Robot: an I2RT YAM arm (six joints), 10 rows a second.
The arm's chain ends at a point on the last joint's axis. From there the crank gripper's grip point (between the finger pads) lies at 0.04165 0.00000 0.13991 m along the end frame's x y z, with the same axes.
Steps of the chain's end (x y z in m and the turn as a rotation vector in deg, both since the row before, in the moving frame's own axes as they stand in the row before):
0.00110 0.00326 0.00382 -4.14 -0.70 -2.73
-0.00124 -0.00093 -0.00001 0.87 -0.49 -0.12
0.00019 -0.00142 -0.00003 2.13 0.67 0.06
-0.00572 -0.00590 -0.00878 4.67 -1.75 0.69
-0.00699 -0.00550 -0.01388 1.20 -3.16 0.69
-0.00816 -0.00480 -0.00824 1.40 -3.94 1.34
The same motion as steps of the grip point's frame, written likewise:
-0.00042 0.01143 0.00402 -4.14 -0.70 -2.73
-0.00244 -0.00314 0.00032 0.87 -0.49 -0.12
0.00183 -0.00657 -0.00062 2.13 0.67 0.06
-0.00994 -0.01687 -0.00802 4.67 -1.75 0.69
-0.01475 -0.00800 -0.01182 1.20 -3.16 0.69
-0.01784 -0.00739 -0.00574 1.40 -3.94 1.34

